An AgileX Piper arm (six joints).
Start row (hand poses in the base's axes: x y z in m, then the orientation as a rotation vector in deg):
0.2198 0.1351 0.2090 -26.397 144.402 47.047
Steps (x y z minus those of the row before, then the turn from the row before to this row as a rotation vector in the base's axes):
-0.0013 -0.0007 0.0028 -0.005 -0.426 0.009
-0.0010 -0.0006 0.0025 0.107 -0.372 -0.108
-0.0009 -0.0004 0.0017 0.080 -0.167 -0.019
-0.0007 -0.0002 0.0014 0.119 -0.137 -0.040
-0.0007 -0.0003 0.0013 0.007 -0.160 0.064
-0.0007 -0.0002 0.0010 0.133 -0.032 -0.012
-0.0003 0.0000 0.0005 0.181 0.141 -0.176
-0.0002 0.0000 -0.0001 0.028 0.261 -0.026
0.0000 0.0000 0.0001 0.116 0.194 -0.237
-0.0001 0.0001 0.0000 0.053 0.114 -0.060
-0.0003 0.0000 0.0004 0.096 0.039 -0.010
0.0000 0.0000 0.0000 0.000 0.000 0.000
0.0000 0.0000 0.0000 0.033 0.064 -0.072
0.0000 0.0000 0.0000 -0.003 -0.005 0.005
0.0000 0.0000 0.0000 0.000 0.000 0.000
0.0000 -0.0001 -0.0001 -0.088 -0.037 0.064
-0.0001 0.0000 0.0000 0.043 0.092 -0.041
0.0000 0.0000 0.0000 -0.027 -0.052 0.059
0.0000 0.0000 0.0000 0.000 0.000 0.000
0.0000 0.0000 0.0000 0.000 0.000 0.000
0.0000 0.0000 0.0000 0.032 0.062 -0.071
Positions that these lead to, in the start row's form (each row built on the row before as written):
0.2185 0.1344 0.2118 -26.538 144.014 46.862
0.2175 0.1338 0.2143 -26.473 143.622 46.793
0.2166 0.1334 0.2160 -26.471 143.428 46.812
0.2159 0.1332 0.2174 -26.420 143.242 46.883
0.2152 0.1329 0.2187 -26.548 143.089 46.848
0.2145 0.1327 0.2197 -26.497 142.991 46.991
0.2142 0.1327 0.2202 -26.167 143.032 47.202
0.2140 0.1327 0.2201 -26.045 143.257 47.337
0.2140 0.1327 0.2202 -25.642 143.381 47.469
0.2139 0.1328 0.2202 -25.512 143.459 47.558
0.2136 0.1328 0.2206 -25.455 143.445 47.687
0.2136 0.1328 0.2206 -25.455 143.445 47.687
0.2136 0.1328 0.2206 -25.331 143.488 47.726
0.2136 0.1328 0.2206 -25.340 143.485 47.722
0.2136 0.1328 0.2206 -25.340 143.485 47.722
0.2136 0.1327 0.2205 -25.463 143.496 47.624
0.2135 0.1327 0.2205 -25.367 143.559 47.699
0.2135 0.1327 0.2205 -25.468 143.524 47.667
0.2135 0.1327 0.2205 -25.468 143.524 47.667
0.2135 0.1327 0.2205 -25.468 143.524 47.667
0.2135 0.1327 0.2205 -25.347 143.566 47.705

